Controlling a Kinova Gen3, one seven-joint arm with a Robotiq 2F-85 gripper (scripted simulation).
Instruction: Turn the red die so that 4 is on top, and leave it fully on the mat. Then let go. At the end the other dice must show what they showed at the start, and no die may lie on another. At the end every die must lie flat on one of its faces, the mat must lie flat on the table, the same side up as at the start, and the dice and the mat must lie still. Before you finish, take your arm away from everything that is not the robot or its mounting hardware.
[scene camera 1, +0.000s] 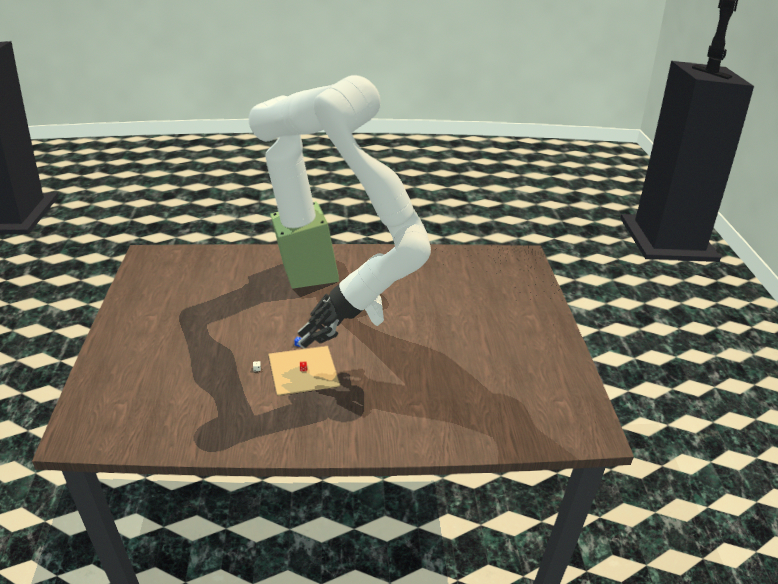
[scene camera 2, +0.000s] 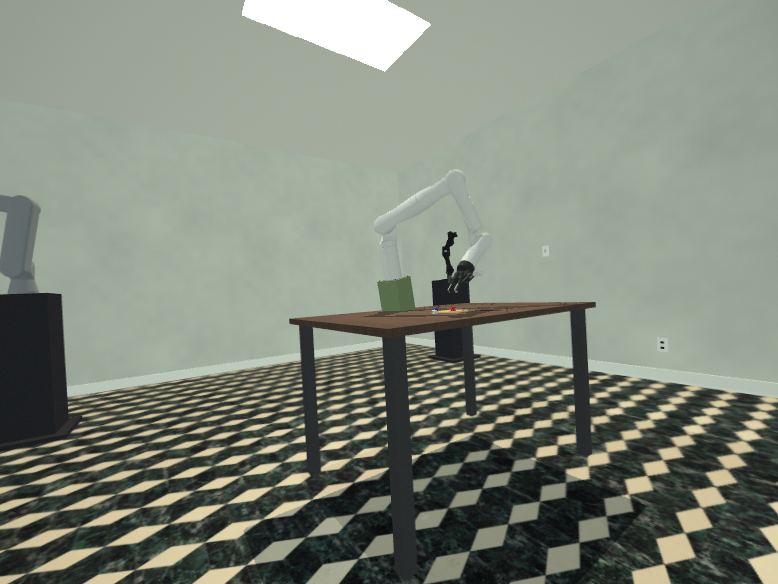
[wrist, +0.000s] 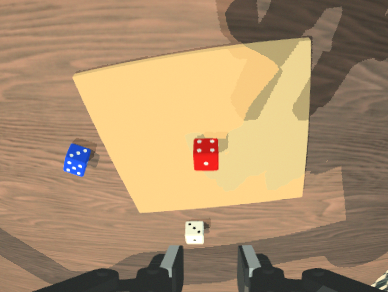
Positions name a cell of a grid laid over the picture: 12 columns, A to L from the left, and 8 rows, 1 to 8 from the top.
Note:
In view: my gripper (scene camera 1: E5), a red die (wrist: G5) and a mat (scene camera 1: E6).
The mat is seen too in the wrist view (wrist: H3). My gripper is seen too in the wrist view (wrist: G8).

